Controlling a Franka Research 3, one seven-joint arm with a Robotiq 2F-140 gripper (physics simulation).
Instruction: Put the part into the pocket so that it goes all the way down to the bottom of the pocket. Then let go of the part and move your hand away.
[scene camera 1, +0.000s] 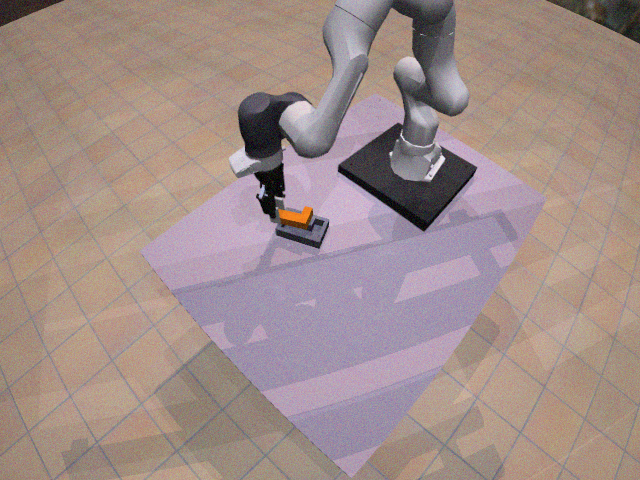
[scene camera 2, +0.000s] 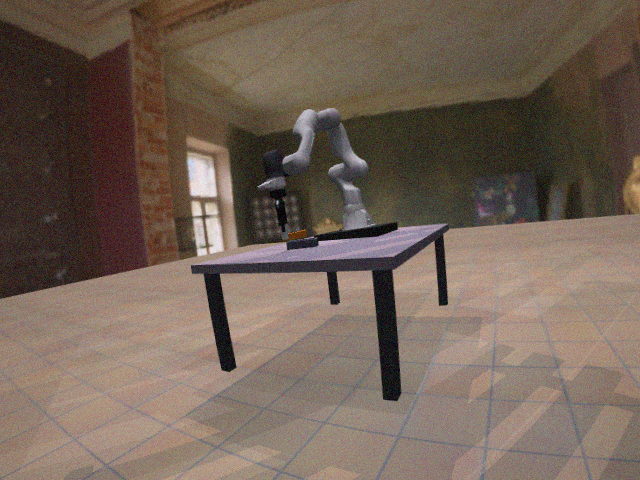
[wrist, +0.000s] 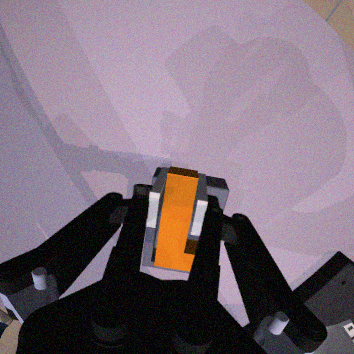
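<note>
The orange L-shaped part sits right over the grey pocket block on the purple table. Its top still stands above the block's top face. I cannot tell how deep it sits in the pocket. My gripper points straight down and is shut on the part, with its white pads on the part's two long sides. The pocket itself is hidden under the part.
The robot's black base plate lies on the table a little behind and to the right of the block. The arm's grey links hang over the space between them.
</note>
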